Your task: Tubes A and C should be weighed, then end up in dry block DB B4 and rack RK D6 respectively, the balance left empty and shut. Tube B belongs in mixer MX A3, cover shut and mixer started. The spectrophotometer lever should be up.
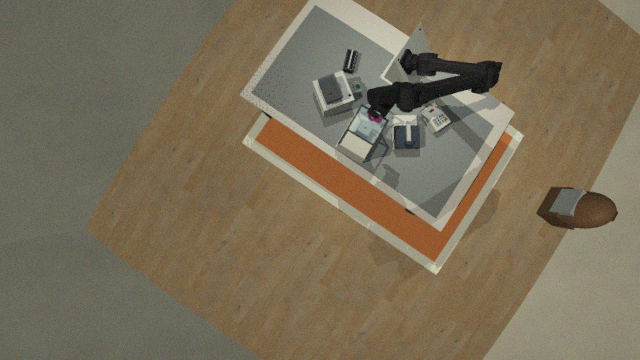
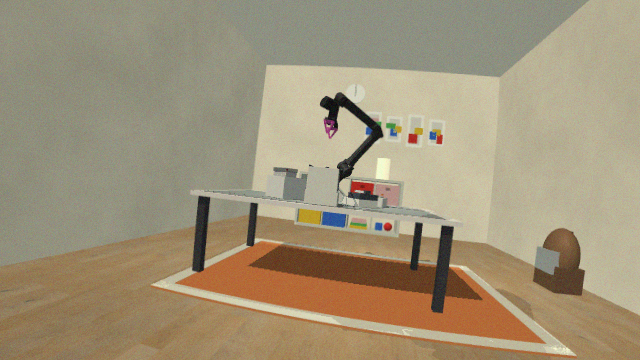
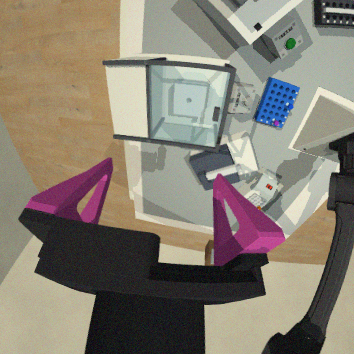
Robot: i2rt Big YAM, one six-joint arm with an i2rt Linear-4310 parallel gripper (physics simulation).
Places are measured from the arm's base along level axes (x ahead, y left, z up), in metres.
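Pixels of known places: gripper, fingertip midpoint: [image 1: 376, 111] [image 2: 328, 136] [image 3: 164, 170]; arm's base, origin of the base link: [image 1: 407, 62] [image 3: 353, 141].
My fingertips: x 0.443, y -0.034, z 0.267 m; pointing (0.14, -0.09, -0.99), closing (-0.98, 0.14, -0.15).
Note:
For each thing: its middle in the pictures, then the offset to it from my fingertips.
- balance, body centre: [image 3: 191, 96] [image 1: 364, 128] [image 2: 324, 184] 0.008 m left, 0.003 m ahead, 0.296 m down
- blue rack, body centre: [image 3: 275, 102] 0.015 m left, 0.239 m back, 0.392 m down
- purple-capped tube, body centre: [image 3: 273, 120] 0.063 m left, 0.243 m back, 0.376 m down
- blue-capped tube, body centre: [image 3: 287, 104] 0.008 m left, 0.268 m back, 0.376 m down
- white machine, body centre: [image 1: 340, 90] [image 2: 291, 183] 0.217 m right, 0.126 m back, 0.312 m down
- grey cover, body centre: [image 1: 331, 88] [image 2: 286, 170] 0.254 m right, 0.082 m back, 0.229 m down
- green button, body centre: [image 3: 289, 42] [image 1: 357, 86] 0.145 m right, 0.213 m back, 0.343 m down
- dark blue device, body centre: [image 3: 224, 163] [image 1: 405, 131] [image 2: 359, 197] 0.232 m left, 0.123 m back, 0.356 m down
- keypad device, body centre: [image 3: 259, 190] [image 1: 434, 117] [image 2: 374, 200] 0.348 m left, 0.295 m back, 0.372 m down
- black perforated block, body centre: [image 3: 340, 11] [image 1: 350, 60] 0.264 m right, 0.349 m back, 0.383 m down
My gripper [image 1: 375, 119] [image 2: 330, 135] [image 3: 164, 170] is open and empty, pointing down high above the table near the balance. The balance [image 1: 356, 145] [image 2: 321, 186] [image 3: 129, 102] is a box with a white section and a glassed section; its bare pan [image 3: 189, 99] shows. Whether its glass is fully shut is unclear. The blue rack [image 3: 272, 95] holds a purple-capped tube [image 3: 276, 123] and a blue-capped tube [image 3: 290, 106]; a third tube cannot be made out. A white machine [image 1: 334, 107] [image 2: 276, 186] has a grey cover [image 1: 330, 89] and a green button [image 1: 358, 86] [image 3: 290, 43]. Tube letters are unreadable.
A dark blue device [image 1: 407, 139] [image 3: 210, 167] with a white bar stands beside the balance. A keypad device [image 1: 437, 119] [image 3: 265, 187] is near it. A black perforated block [image 1: 351, 61] [image 3: 337, 21] stands beyond the white machine. A pale panel [image 1: 417, 42] [image 3: 322, 117] stands near the arm's base.

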